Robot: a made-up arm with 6 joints. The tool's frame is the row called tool.
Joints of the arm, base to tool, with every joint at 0 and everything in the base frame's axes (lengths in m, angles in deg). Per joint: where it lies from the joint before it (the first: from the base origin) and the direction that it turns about. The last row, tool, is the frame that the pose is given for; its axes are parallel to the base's.
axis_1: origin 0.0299 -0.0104 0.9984 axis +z
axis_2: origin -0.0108 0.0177 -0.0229 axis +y
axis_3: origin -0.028 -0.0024 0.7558 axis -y
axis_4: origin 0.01 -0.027 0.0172 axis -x
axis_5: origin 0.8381 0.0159 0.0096 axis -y
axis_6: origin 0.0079 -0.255 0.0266 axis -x
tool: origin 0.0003 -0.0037 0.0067
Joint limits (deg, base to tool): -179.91..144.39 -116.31..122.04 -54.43..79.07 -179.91..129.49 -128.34..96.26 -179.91..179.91
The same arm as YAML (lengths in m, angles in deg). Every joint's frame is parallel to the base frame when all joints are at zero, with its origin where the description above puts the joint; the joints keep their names.
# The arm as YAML. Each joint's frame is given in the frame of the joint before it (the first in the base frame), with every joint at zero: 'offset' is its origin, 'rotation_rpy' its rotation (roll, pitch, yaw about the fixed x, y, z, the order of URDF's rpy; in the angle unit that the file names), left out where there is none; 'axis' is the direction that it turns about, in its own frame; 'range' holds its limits. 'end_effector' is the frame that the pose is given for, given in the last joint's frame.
length_unit: m
angle_unit: deg
chain:
  - id: axis_1
    offset: [0.0299, -0.0104, 0.9984]
    axis: [0.0, 0.0, 1.0]
    range: [-179.91, 144.39]
  - id: axis_2
    offset: [-0.0108, 0.0177, -0.0229]
    axis: [0.0, 1.0, 0.0]
    range: [-116.31, 122.04]
  - id: axis_3
    offset: [-0.028, -0.0024, 0.7558]
    axis: [0.0, -1.0, 0.0]
    range: [-54.43, 79.07]
  - id: axis_4
    offset: [0.01, -0.027, 0.0172]
    axis: [-1.0, 0.0, 0.0]
    range: [-179.91, 129.49]
  - id: axis_5
    offset: [0.8381, 0.0159, 0.0096]
    axis: [0.0, -1.0, 0.0]
    range: [-128.34, 96.26]
  - id: axis_6
    offset: [0.0079, -0.255, 0.0266]
    axis: [-1.0, 0.0, 0.0]
    range: [-179.91, 179.91]
end_effector:
  offset: [0.0003, -0.0037, 0.0067]

